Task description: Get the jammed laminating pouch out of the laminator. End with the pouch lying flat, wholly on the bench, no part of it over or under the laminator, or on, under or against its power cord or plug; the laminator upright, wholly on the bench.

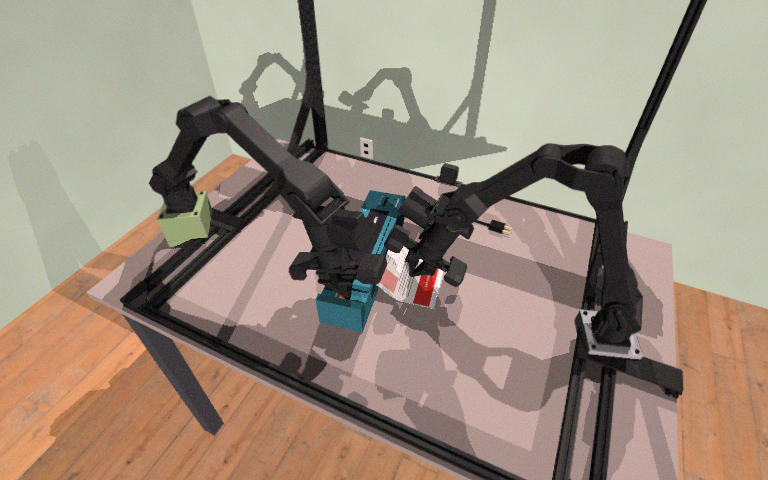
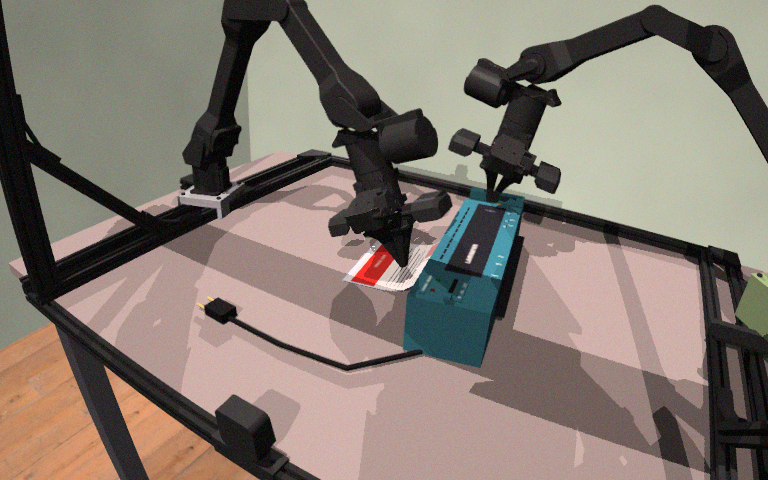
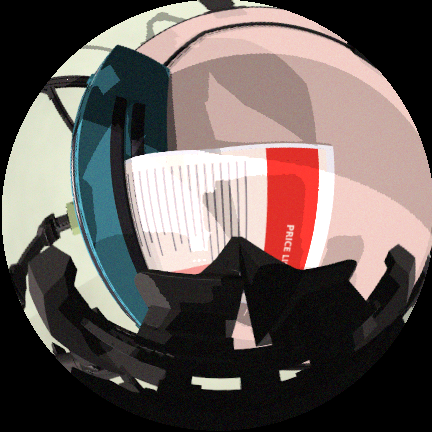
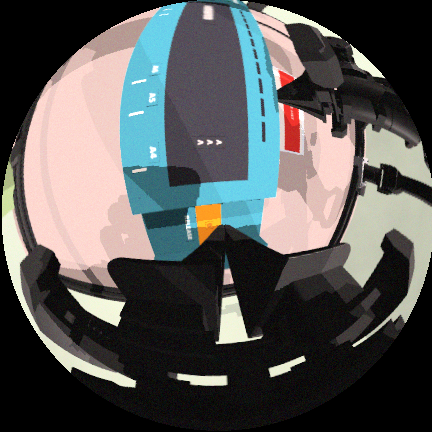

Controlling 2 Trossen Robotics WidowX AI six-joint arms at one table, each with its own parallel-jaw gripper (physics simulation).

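Observation:
The teal laminator stands upright on the bench. The white and red pouch sticks out of its slot side, curving down towards the bench; its inner end is hidden. My left gripper is shut and empty, tips at the pouch's striped part; whether they touch it is unclear. My right gripper is shut and empty, tips at the orange release tab on the laminator's end; contact is unclear.
The black power cord runs from the laminator's other end to the plug, apart from the pouch. Black rails edge the bench. A black block stands at one rail.

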